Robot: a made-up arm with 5 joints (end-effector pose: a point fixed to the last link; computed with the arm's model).
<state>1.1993 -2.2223 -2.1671 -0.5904 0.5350</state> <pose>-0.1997 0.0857 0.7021 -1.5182 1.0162 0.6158</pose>
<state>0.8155 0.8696 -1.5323 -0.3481 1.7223</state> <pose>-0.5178 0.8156 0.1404 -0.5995 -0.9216 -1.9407</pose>
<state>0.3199 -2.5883 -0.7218 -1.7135 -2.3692</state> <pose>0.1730 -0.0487 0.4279 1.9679 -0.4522 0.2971</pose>
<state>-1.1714 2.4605 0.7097 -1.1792 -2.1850</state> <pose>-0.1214 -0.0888 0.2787 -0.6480 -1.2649 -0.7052</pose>
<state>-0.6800 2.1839 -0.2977 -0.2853 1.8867</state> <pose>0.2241 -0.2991 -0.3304 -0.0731 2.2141 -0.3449</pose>
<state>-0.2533 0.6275 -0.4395 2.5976 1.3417</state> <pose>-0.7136 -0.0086 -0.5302 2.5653 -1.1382 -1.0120</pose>
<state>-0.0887 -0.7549 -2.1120 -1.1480 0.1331</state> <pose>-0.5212 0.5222 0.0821 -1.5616 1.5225 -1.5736</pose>
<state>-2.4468 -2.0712 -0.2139 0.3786 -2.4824</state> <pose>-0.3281 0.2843 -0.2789 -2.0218 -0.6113 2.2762</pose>
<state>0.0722 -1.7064 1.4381 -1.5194 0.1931</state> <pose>-0.3953 -0.0689 0.1124 0.2498 0.0431 1.5576</pose>
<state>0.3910 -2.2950 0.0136 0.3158 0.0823</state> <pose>-0.0521 -0.2195 0.3374 0.3743 2.2415 0.0775</pose>
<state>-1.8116 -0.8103 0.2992 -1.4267 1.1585</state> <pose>-0.7142 0.2243 0.1485 -1.9999 0.9160 1.5044</pose>
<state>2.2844 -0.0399 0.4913 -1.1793 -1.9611</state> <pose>-0.4865 0.2906 0.1037 0.6836 1.2409 0.9396</pose>
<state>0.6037 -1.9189 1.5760 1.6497 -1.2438</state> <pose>-0.4795 0.0839 0.1009 -1.0324 -0.8209 -0.9159</pose>
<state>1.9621 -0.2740 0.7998 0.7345 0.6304</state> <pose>-0.4985 0.2144 -0.0840 2.8809 -0.4709 0.2626</pose>
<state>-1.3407 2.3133 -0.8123 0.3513 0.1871</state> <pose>0.1689 -0.4335 -0.1827 0.4766 -1.7952 1.2679</pose>
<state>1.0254 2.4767 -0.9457 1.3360 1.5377</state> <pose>0.3250 0.4779 0.2346 -0.6416 0.8879 0.6704</pose>
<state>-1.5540 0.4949 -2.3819 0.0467 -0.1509</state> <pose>-0.4917 -0.2391 -0.4801 -0.0920 -1.6562 -1.3879</pose>
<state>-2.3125 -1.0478 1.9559 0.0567 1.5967</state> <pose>-0.3224 -0.2191 0.3519 -0.3503 0.2449 0.3931</pose>
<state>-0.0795 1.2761 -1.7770 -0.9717 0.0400</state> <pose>-0.3385 0.4516 -0.3683 0.2959 -0.1877 -1.6400</pose>
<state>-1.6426 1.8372 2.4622 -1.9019 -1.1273</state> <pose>-0.2052 -0.0079 -0.2136 0.7962 1.7076 -1.0391</pose>
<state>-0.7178 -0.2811 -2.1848 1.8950 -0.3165</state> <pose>-0.6955 0.3072 -0.3995 0.4541 -1.7591 -0.6204</pose>
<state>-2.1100 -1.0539 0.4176 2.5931 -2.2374</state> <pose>-0.5052 0.1518 0.0284 1.3294 1.4719 0.1547</pose>
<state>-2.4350 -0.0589 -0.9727 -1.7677 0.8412</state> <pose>-0.8464 -0.4078 -0.0212 2.1382 -0.1719 0.2507</pose>
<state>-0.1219 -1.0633 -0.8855 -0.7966 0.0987</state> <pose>-0.6038 0.3098 0.4231 -1.2580 1.2010 -0.3895</pose>
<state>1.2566 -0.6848 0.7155 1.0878 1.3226</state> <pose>-0.6265 -0.0645 -0.1560 2.3093 0.2103 -0.6370</pose>
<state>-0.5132 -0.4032 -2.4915 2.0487 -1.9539</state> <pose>-0.5049 0.3141 -0.2279 0.6488 -0.3939 -0.2379</pose>
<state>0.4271 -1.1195 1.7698 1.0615 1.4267</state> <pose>-0.3807 0.0251 -0.2064 2.1013 0.7983 -0.1095</pose>
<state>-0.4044 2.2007 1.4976 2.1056 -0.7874</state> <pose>-0.1732 0.0618 0.1639 -0.9641 0.7979 1.4065</pose>
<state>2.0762 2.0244 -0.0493 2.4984 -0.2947</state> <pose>0.0940 0.3374 0.2210 -0.9794 2.4005 -0.6021</pose>
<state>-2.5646 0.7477 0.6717 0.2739 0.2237</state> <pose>-0.4142 0.0226 0.4340 -2.1501 0.5938 1.2863</pose>
